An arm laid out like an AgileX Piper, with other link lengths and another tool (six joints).
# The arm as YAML. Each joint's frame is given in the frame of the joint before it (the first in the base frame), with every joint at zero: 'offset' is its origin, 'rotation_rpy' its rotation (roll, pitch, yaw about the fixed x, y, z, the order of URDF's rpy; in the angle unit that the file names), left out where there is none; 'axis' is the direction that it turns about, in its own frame. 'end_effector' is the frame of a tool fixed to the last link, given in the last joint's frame.
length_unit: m
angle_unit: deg
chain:
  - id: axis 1
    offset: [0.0, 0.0, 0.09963]
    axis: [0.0, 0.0, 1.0]
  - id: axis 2
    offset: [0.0, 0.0, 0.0]
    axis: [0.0, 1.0, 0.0]
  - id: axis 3
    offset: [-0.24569, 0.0, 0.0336]
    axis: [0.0, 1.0, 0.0]
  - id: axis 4
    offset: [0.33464, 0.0, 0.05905]
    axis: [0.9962, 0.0, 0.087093]
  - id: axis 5
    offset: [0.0, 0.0, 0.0]
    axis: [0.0, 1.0, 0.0]
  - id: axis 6
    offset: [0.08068, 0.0, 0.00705]
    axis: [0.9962, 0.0, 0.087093]
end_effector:
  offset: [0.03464, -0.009, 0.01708]
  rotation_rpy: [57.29, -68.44, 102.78]
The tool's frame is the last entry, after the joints.
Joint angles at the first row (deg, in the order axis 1, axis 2, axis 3, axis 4, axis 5, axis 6):
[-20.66, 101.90, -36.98, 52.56, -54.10, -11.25]
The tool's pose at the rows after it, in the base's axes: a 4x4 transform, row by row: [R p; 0 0 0 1], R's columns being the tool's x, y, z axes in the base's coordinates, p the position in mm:
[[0.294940 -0.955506 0.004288 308.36], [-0.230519 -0.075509 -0.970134 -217.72], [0.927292 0.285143 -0.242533 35.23], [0 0 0 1]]
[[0.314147 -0.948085 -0.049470 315.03], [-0.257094 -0.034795 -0.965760 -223.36], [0.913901 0.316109 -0.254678 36.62], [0 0 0 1]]
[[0.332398 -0.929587 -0.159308 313.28], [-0.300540 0.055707 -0.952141 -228.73], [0.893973 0.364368 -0.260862 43.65], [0 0 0 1]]
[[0.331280 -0.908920 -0.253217 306.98], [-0.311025 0.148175 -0.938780 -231.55], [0.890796 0.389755 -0.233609 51.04], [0 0 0 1]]
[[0.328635 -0.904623 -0.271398 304.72], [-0.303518 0.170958 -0.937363 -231.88], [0.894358 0.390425 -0.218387 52.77], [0 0 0 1]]
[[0.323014 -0.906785 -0.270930 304.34], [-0.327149 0.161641 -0.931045 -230.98], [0.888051 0.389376 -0.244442 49.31], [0 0 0 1]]
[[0.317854 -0.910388 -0.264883 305.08], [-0.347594 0.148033 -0.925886 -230.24], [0.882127 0.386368 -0.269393 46.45], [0 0 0 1]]
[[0.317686 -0.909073 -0.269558 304.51], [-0.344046 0.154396 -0.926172 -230.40], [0.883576 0.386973 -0.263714 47.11], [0 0 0 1]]
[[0.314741 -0.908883 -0.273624 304.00], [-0.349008 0.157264 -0.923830 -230.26], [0.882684 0.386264 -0.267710 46.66], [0 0 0 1]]
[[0.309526 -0.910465 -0.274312 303.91], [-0.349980 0.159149 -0.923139 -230.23], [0.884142 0.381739 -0.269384 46.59], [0 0 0 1]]
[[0.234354 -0.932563 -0.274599 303.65], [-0.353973 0.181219 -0.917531 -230.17], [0.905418 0.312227 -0.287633 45.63], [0 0 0 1]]
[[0.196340 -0.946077 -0.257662 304.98], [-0.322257 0.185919 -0.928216 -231.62], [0.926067 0.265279 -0.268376 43.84], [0 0 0 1]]
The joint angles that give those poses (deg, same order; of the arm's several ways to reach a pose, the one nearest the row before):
[-20.66, 103.98, -41.72, 64.93, -53.08, -21.77]
[-20.66, 105.47, -44.89, 70.20, -53.00, -26.78]
[-20.66, 105.69, -47.56, 79.19, -55.11, -34.47]
[-20.66, 105.69, -48.79, 84.21, -59.33, -38.08]
[-20.66, 105.69, -48.79, 84.49, -60.69, -38.08]
[-20.66, 105.69, -48.68, 85.48, -59.52, -38.08]
[-20.66, 105.69, -48.68, 86.19, -58.20, -38.08]
[-20.66, 105.69, -48.68, 86.19, -58.63, -38.08]
[-20.66, 105.69, -48.68, 86.55, -58.61, -38.08]
[-20.66, 105.69, -48.68, 86.56, -58.61, -37.77]
[-20.66, 105.83, -48.68, 85.87, -58.61, -32.82]
[-20.76, 106.77, -48.68, 82.67, -59.48, -28.31]

